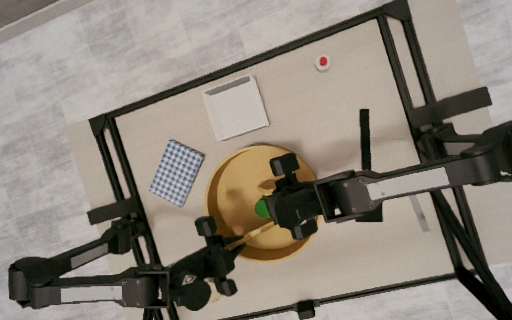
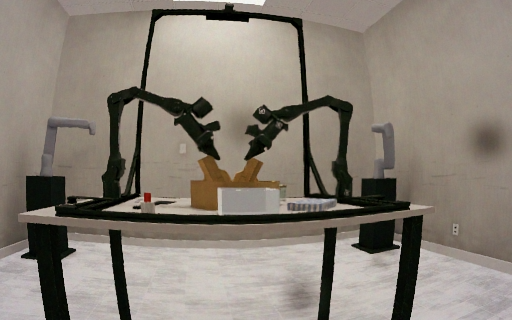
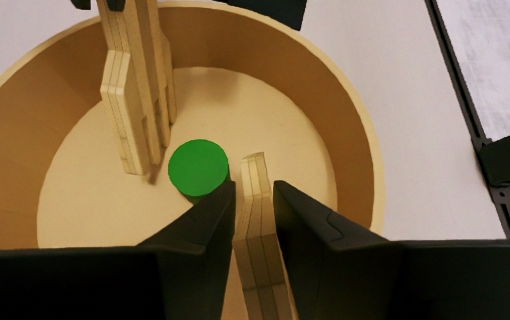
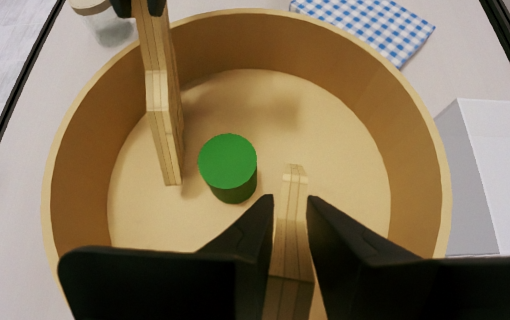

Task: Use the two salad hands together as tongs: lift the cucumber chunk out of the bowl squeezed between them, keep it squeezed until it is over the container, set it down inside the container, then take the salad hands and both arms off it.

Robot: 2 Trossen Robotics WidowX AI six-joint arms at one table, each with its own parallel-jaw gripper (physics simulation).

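Frame: origin at the left arm's base, x down, y right, z back, level; centimetres.
Seen in the pictures: left gripper, fingertip midpoint: point(image 1: 244, 240) point(image 2: 245, 159) point(image 3: 254, 190) point(image 4: 140, 17); right gripper, fingertip midpoint: point(image 2: 219, 159) point(image 3: 100, 10) point(image 4: 289, 204); left arm's base, link origin: point(image 1: 135, 227) point(image 2: 344, 197); right arm's base, link origin: point(image 1: 432, 141) point(image 2: 111, 198).
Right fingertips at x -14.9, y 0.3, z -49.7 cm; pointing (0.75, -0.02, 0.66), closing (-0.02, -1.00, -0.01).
Pixels of each thing's top centre, then the offset from my right fingertips to it. "spot": a spot on its surface instead.
- green cucumber chunk, top centre: point(image 4: 227, 160) point(image 3: 198, 166) point(image 1: 263, 208) dx +9.9, dy +4.2, dz +5.8 cm
- tan bowl, top centre: point(image 4: 243, 151) point(image 3: 172, 153) point(image 1: 261, 205) point(image 2: 234, 180) dx +7.5, dy +2.6, dz +5.6 cm
- wooden salad hand, top centre: point(image 3: 307, 199) point(image 1: 242, 249) point(image 2: 246, 156) dx -2.1, dy +10.3, dz +11.3 cm
- white container, top centre: point(image 2: 246, 188) point(image 1: 232, 108) dx +9.2, dy -25.2, dz +5.4 cm
- blue checked cloth, top centre: point(image 4: 363, 13) point(image 1: 175, 173) point(image 2: 313, 201) dx +14.3, dy -13.0, dz +30.5 cm
- small white item with a red top, top centre: point(image 2: 147, 192) point(image 1: 323, 60) dx +10.4, dy -29.2, dz -21.4 cm
- glass jar, surface spot: point(image 4: 107, 25) spot: dx +13.0, dy +22.5, dz +26.3 cm
The green cucumber chunk point(image 1: 262, 207) point(image 3: 198, 167) point(image 4: 227, 160) stands upright on the floor of the tan bowl point(image 1: 239, 175) point(image 2: 205, 196) point(image 3: 280, 40) point(image 4: 250, 35), with visible gaps to both salad hands. My left gripper point(image 1: 235, 246) point(image 2: 246, 158) point(image 3: 254, 190) is shut on one wooden salad hand point(image 1: 260, 231) point(image 2: 250, 171) point(image 3: 260, 215) point(image 4: 157, 90). My right gripper point(image 2: 218, 158) point(image 4: 289, 204) is shut on the other salad hand point(image 2: 214, 169) point(image 3: 120, 125) point(image 4: 292, 240). Both hands reach down into the bowl on opposite sides of the chunk. The white container point(image 1: 237, 110) point(image 2: 248, 201) point(image 4: 462, 175) stands beside the bowl.
A blue checked cloth point(image 1: 177, 172) point(image 2: 311, 204) point(image 4: 370, 25) lies near the bowl. A small white item with a red top point(image 1: 323, 62) point(image 2: 147, 204) stands apart. A glass jar point(image 4: 107, 25) stands outside the bowl. A black frame point(image 1: 240, 68) borders the table.
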